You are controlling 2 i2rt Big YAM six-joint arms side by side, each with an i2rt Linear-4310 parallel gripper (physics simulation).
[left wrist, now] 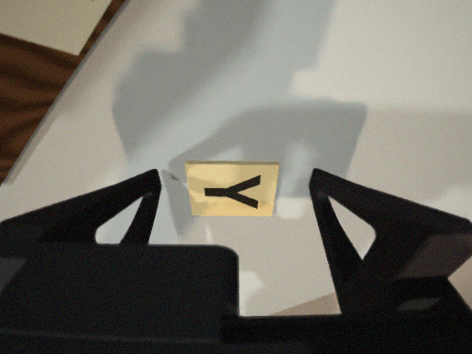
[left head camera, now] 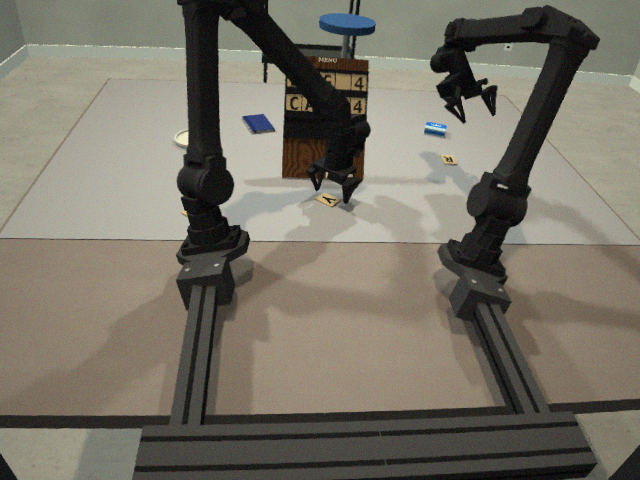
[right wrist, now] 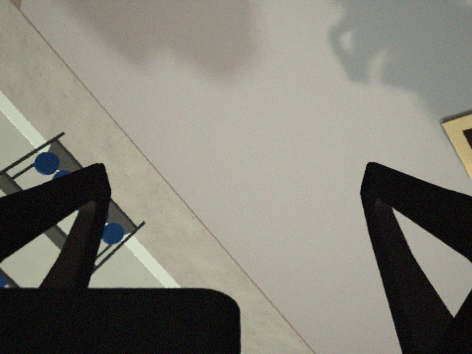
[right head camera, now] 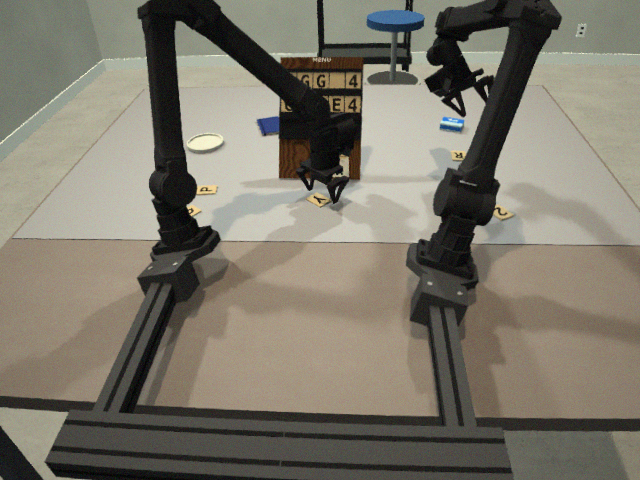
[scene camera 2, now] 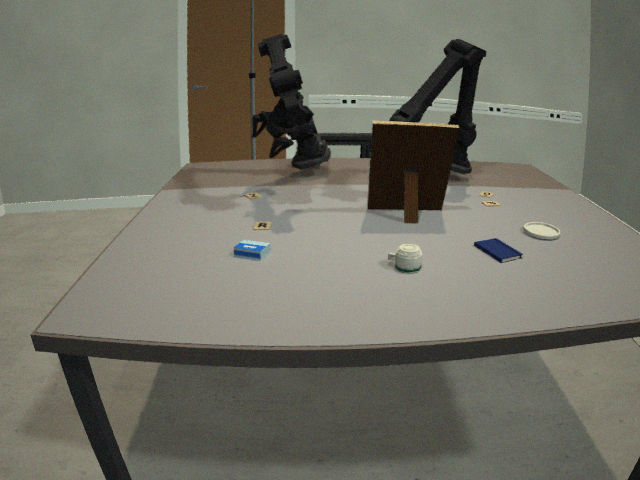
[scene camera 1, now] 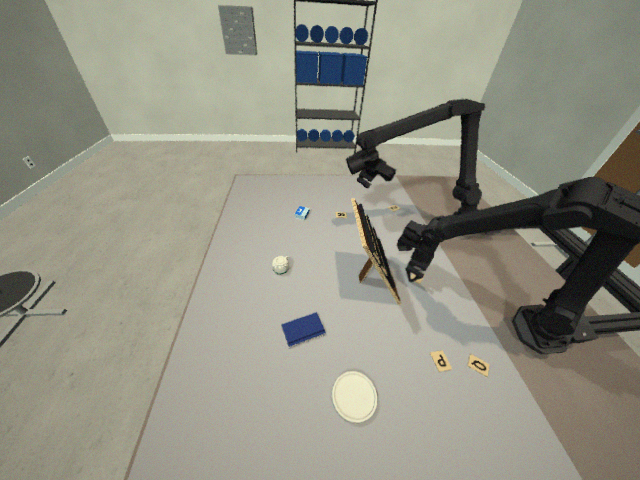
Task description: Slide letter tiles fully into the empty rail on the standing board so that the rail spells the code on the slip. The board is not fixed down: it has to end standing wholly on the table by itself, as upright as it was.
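Where they show: left gripper, fingertip midpoint: [left wrist: 235, 177] [left head camera: 331, 196] [right head camera: 322, 196] [scene camera 1: 414, 274]; right gripper, fingertip midpoint: [left head camera: 479, 119] [right wrist: 235, 177] [right head camera: 478, 111] [scene camera 2: 262, 147] [scene camera 1: 371, 179]; left arm's base, origin of the base link: [left head camera: 212, 243] [right head camera: 183, 243] [scene camera 2: 454, 160] [scene camera 1: 542, 327]; right arm's base, origin of the base link: [left head camera: 474, 260] [right head camera: 443, 261] [scene camera 2: 310, 155].
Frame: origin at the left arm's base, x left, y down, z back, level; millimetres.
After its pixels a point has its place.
Observation:
The standing board [left head camera: 297, 160] @(x -163, y 29, z -447 mm) [right head camera: 293, 157] @(x -162, y 20, z -453 mm) [scene camera 1: 379, 253] @(x -163, y -144, z -539 mm) [scene camera 2: 413, 149] @(x -234, y -143, z -571 mm) leans back on its rear leg. Its lower dark rail [left head camera: 300, 126] @(x -165, y -56, z -496 mm) [right head camera: 292, 128] @(x -156, y -53, z -494 mm) is partly hidden by the left arm. The slip [right head camera: 344, 165] @(x -313, y 37, z -450 mm) [left wrist: 42, 20] @(x -257, y 54, z -437 mm) is mostly hidden. My left gripper [left head camera: 331, 194] @(x -266, y 71, z -330 mm) [right head camera: 322, 195] @(x -266, y 71, z -330 mm) [scene camera 1: 414, 277] @(x -266, y 71, z -330 mm) [left wrist: 235, 177] @(x -266, y 71, z -330 mm) is open, above the Y tile [left head camera: 327, 199] @(x -255, y 74, z -318 mm) [right head camera: 317, 199] @(x -253, y 74, z -318 mm) [left wrist: 232, 190] @(x -257, y 74, z -321 mm), which lies flat between and beyond its fingertips. My right gripper [left head camera: 478, 117] @(x -673, y -127, z -487 mm) [right head camera: 475, 107] @(x -673, y -127, z -487 mm) [scene camera 2: 264, 144] @(x -673, y -127, z -487 mm) [right wrist: 235, 177] @(x -673, y -127, z -487 mm) is open and empty, high above the table. The R tile [left head camera: 449, 159] @(x -657, y 74, z -612 mm) [right head camera: 458, 155] @(x -654, y 74, z -613 mm) [scene camera 1: 341, 214] @(x -658, y 74, z -612 mm) [scene camera 2: 262, 225] @(x -655, y 74, z -616 mm) lies flat.
A P tile [right head camera: 206, 189] @(x 78, y 74, z -339 mm) [scene camera 1: 440, 361] @(x 80, y 74, z -341 mm), an O or Q tile [scene camera 1: 479, 364] @(x 88, y 74, z -218 mm) and another tile [right head camera: 502, 212] @(x -750, y 74, z -308 mm) [scene camera 2: 252, 195] @(x -745, y 74, z -315 mm) lie flat. Behind the board are a blue notebook [scene camera 1: 303, 329] @(x -8, y 67, z -770 mm), a white cup [scene camera 2: 408, 257] @(x -273, y 38, z -909 mm), a plate [scene camera 1: 354, 396] @(x 181, y 70, z -618 mm) and a blue box [scene camera 2: 251, 250] @(x -639, y 55, z -847 mm).

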